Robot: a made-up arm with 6 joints. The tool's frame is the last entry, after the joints.
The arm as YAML. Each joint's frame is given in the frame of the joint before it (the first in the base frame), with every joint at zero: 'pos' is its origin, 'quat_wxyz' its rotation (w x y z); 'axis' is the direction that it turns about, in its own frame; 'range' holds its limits. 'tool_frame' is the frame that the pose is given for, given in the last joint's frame.
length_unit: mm
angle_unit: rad
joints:
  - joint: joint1
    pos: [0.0, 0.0, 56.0]
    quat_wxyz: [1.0, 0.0, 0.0, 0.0]
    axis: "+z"
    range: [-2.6, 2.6]
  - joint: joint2
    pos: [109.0, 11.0, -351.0]
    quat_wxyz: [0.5, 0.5, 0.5, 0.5]
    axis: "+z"
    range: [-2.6, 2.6]
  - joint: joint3
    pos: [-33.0, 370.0, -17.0]
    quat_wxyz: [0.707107, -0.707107, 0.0, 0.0]
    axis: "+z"
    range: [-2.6, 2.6]
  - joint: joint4
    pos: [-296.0, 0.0, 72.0]
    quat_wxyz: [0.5, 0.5, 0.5, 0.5]
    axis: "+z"
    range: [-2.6, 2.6]
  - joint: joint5
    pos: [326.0, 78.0, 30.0]
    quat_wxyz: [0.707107, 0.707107, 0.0, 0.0]
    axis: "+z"
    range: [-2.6, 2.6]
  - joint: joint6
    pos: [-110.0, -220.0, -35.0]
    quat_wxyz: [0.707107, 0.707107, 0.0, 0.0]
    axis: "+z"
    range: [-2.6, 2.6]
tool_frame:
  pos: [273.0, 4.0, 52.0]
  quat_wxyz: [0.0, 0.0, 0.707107, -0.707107]
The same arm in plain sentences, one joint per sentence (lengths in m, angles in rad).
The arm has six revolute joints in a row. What follows holds with every joint at zero, and every direction is one of the base frame's.
The first joint is mounted 0.0560 m along +z from the base frame's origin and rotates about +z, from -2.6000 to 2.6000 rad.
The second joint is mounted 0.1090 m along +x and 0.0110 m along +y and 0.3510 m along -z from the first joint and rotates about +x, from -2.6000 to 2.6000 rad.
The third joint is mounted 0.0170 m along -x and 0.0330 m along -y and 0.3700 m along +z from the second joint and rotates about +z, from -2.6000 to 2.6000 rad.
The fourth joint is mounted 0.2960 m along -y and 0.0720 m along +z from the third joint and rotates about +y, from -2.6000 to 2.6000 rad.
The fifth joint is mounted 0.3260 m along -x and 0.0300 m along +y and 0.0780 m along +z from the fourth joint and rotates about -z, from -2.6000 to 2.6000 rad.
The sixth joint is mounted 0.1100 m along +x and 0.2200 m along -y and 0.0350 m along +z from the fifth joint and rotates about -y, from -2.6000 to 2.6000 rad.
The tool frame, which is the frame that the pose is given for, is mounted 0.2730 m along -x and 0.0520 m along -y and 0.0040 m along -z from the sixth joint; its axes are parallel to the base frame's.

